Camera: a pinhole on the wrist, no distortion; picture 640 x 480 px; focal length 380.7 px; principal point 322.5 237.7 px. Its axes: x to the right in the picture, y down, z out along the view. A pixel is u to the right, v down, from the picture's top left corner.
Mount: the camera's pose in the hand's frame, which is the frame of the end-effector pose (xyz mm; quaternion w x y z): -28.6 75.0 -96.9 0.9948 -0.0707 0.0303 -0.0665
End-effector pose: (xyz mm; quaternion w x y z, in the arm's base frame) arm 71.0 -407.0 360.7 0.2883 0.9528 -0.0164 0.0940
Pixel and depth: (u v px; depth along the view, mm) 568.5 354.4 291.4
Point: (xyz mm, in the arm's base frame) 270.5 -643.0 355.4
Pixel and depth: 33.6 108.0 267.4
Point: -119.2 -559.1 190.3
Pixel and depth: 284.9 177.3 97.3
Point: 32.3 -470.9 393.5
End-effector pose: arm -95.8 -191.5 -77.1 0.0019 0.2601 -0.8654 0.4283
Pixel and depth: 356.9 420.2 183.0
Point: -173.6 -157.5 -255.1
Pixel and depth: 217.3 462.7 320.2
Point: -135.5 -148.7 -451.6
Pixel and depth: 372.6 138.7 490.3
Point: -56.9 -510.2 -326.1
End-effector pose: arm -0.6 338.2 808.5 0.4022 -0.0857 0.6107 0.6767
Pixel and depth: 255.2 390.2 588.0
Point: -49.8 747.3 1257.7
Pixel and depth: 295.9 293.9 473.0
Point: 10.1 668.7 1068.1
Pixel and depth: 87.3 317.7 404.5
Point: 109.0 522.8 1212.6
